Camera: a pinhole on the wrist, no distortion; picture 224 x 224 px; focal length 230.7 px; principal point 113.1 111.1 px. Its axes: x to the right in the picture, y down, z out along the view. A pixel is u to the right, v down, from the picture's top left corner.
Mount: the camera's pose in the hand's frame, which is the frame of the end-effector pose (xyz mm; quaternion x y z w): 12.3 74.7 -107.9 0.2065 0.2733 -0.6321 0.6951
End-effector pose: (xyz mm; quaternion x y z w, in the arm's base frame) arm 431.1 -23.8 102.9 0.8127 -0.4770 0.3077 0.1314
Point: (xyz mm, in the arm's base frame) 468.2 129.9 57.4
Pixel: outside the picture
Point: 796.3 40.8 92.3
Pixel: 209 113
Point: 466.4 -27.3 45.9
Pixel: 72 44
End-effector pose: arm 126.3 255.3 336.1 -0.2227 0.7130 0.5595 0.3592
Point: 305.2 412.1 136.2
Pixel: 119 103
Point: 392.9 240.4 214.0
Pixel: 212 16
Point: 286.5 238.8 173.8
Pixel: 211 84
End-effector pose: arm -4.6 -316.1 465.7 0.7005 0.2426 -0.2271 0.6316
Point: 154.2 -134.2 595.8
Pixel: behind the camera
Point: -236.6 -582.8 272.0
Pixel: 117 44
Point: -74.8 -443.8 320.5
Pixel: 120 95
